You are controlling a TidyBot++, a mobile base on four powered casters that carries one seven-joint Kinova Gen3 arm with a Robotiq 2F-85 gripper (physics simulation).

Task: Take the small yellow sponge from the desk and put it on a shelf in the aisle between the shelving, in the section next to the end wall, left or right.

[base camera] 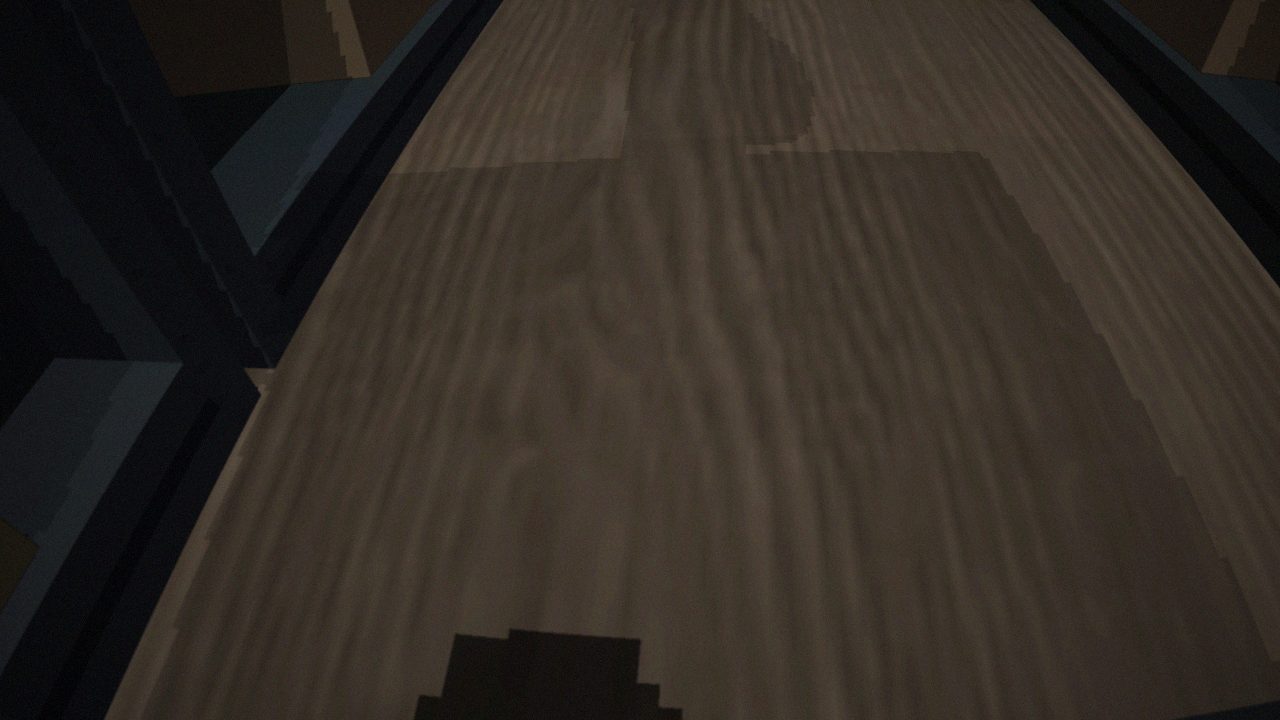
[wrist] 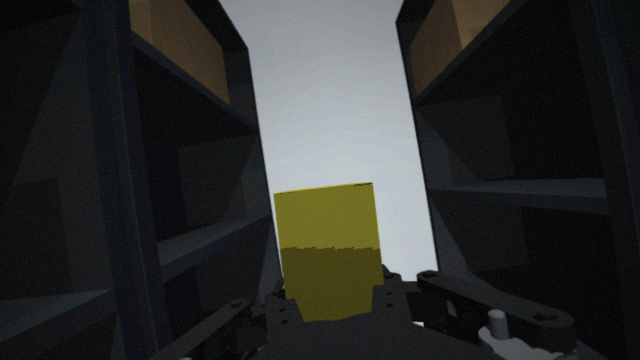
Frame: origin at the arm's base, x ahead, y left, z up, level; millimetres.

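Seen in the pictures: gripper, fingertip midpoint: [wrist: 331, 277].
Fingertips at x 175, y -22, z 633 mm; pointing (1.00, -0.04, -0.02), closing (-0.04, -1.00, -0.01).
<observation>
A point is followed by its place in that frame.
The yellow sponge [wrist: 327, 225] @[x 122, y -22, z 676 mm] stands upright between the fingers of my gripper [wrist: 331, 277] @[x 175, y -22, z 633 mm], low in the middle of the wrist view. The gripper is shut on it. The sponge is held in the aisle, with the end wall [wrist: 330, 100] @[x 1321, y -206, z 1143 mm] behind it. The left shelving [wrist: 122, 175] @[x 437, y 296, z 765 mm] and the right shelving [wrist: 617, 150] @[x 367, y -532, z 675 mm] flank it. In the section next to the end wall, a middle shelf board [wrist: 215, 242] @[x 692, y 256, z 588 mm] shows on the left and another shelf board [wrist: 520, 192] @[x 623, y -570, z 594 mm] on the right. The desk does not show in these views.
A brown box [wrist: 185, 45] @[x 714, y 274, z 1160 mm] sits high on the left shelving, and another brown box [wrist: 440, 45] @[x 899, y -602, z 1157 mm] high on the right. In the base camera view the wooden floor [base camera: 698, 402] @[x 391, y -28, z -397 mm] runs between dark shelf bases, with a shelf post [base camera: 170, 179] @[x 439, y 280, z -232 mm] close on the left. Shadows lie on the floor.
</observation>
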